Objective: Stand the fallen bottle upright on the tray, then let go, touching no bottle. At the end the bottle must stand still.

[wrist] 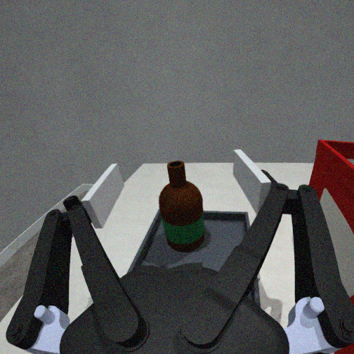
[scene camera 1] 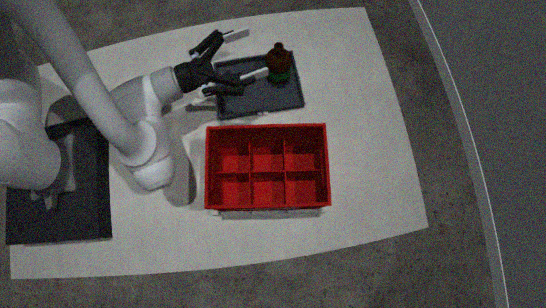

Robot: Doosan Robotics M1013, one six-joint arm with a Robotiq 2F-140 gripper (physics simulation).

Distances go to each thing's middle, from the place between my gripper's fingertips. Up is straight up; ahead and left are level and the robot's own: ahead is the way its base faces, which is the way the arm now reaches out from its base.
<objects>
The brown bottle (scene camera 1: 278,60) lies 60 mm ahead of my hand, 10 mm to the left of it and 100 mm below it.
</objects>
